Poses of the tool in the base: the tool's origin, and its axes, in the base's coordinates. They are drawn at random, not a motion.
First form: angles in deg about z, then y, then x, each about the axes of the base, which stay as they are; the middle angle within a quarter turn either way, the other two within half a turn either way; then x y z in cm.
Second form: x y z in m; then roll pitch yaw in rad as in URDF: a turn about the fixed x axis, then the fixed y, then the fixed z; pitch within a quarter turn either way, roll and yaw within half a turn. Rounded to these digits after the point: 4 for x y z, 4 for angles.
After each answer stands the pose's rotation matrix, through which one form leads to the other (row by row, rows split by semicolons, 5 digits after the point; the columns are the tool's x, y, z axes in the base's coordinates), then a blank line. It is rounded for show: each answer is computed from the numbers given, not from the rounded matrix.
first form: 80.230 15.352 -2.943 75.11 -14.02 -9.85
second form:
0.7511 -0.1402 -0.0985 0.2558 0.0956 1.4057
0.16364 -0.95033 0.26475; 0.98189 0.18287 0.04951; -0.09546 0.25185 0.96305

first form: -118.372 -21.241 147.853 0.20 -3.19 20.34
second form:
0.0020 -0.0319 0.2034 -2.5565 0.3283 2.0577
-0.44291 0.82011 -0.36229; 0.83659 0.23272 -0.49595; -0.32241 -0.52275 -0.78917

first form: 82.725 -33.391 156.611 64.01 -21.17 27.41
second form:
0.6401 -0.2117 0.2741 2.5179 -0.3361 -1.4586
0.10573 -0.82821 -0.55035; -0.93811 0.10049 -0.33145; 0.32981 0.55133 -0.76633

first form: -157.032 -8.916 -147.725 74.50 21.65 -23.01
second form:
0.7450 0.2165 -0.2301 2.6563 -0.3353 2.8696
-0.90960 0.38550 -0.15499; 0.25373 0.81076 0.52753; 0.32902 0.44052 -0.83528

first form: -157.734 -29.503 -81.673 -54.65 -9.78 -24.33
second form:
-0.5465 -0.0978 -0.2433 1.4379 -0.3140 -2.5808
-0.80543 0.32977 -0.49247; -0.50582 0.05061 0.86115; 0.30891 0.94270 0.12604

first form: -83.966 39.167 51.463 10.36 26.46 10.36
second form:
0.1036 0.2646 0.1036 -0.5692 0.9601 -1.4282
0.08150 0.77101 0.63158; -0.56764 0.55678 -0.60645; -0.81924 -0.30908 0.48303

